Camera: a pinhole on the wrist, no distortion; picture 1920 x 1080 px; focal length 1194.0 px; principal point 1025.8 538.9 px. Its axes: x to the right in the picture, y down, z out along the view. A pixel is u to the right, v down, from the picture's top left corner.
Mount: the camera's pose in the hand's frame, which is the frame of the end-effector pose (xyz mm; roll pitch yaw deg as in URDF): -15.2 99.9 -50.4 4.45 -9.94 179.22
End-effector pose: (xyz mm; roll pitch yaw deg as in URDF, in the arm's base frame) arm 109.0 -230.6 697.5 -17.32 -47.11 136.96
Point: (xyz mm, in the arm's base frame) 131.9 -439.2 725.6
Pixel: 1668 695
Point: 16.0 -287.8 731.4
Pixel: 452 621
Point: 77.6 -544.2 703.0
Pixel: 1783 168
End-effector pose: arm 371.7 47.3 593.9 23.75 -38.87 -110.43
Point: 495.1 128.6 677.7
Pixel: 1454 322
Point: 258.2 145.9 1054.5
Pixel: 594 794
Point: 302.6 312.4 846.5
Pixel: 1238 950
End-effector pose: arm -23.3 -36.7 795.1 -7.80 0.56 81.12
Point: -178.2 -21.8 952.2
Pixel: 1212 458
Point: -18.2 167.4 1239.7
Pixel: 733 938
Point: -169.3 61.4 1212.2
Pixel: 1025 626
